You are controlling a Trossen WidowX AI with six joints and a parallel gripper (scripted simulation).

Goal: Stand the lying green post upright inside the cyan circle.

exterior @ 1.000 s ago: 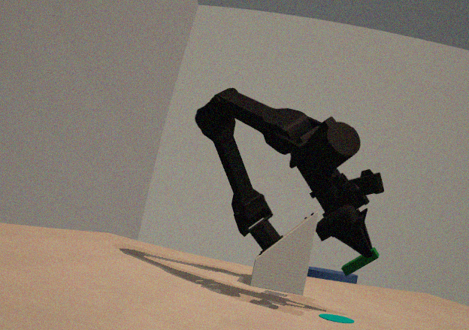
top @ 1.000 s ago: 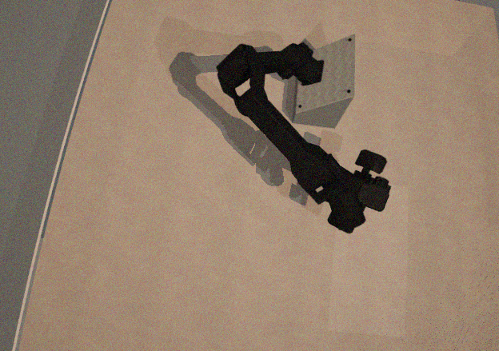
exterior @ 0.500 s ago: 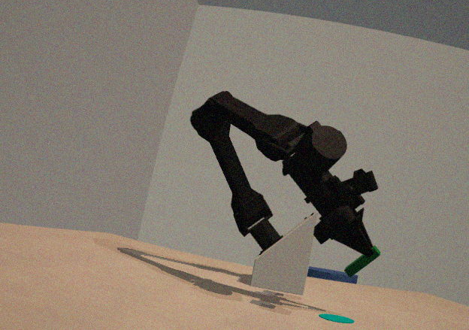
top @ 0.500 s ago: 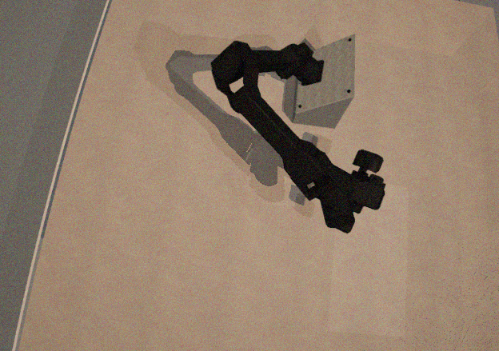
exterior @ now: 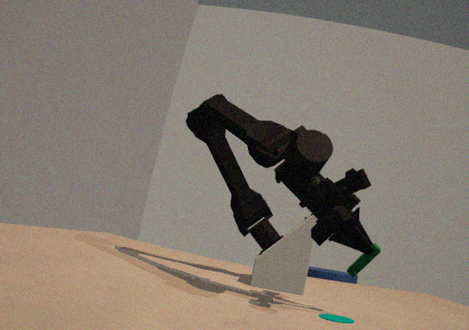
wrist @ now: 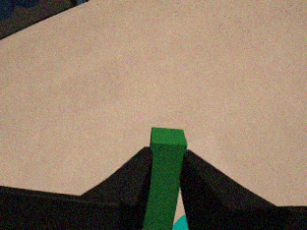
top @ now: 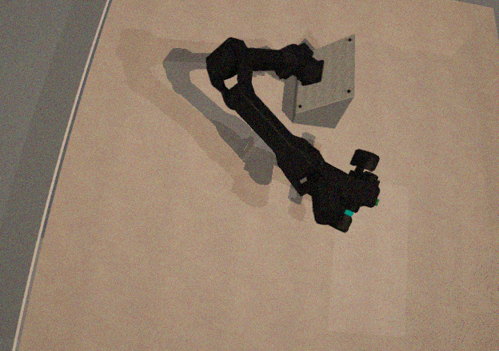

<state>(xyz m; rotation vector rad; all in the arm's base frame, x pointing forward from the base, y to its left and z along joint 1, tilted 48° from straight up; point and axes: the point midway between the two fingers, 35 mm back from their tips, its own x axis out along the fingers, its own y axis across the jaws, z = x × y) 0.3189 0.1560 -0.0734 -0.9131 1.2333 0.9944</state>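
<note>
Right now my gripper tip is 4 cm to the left of the cyan circle and 12 cm above it. From my gripper tip the other things lie so: green post 1 cm behind, 1 cm to the right, 2 cm below.
</note>
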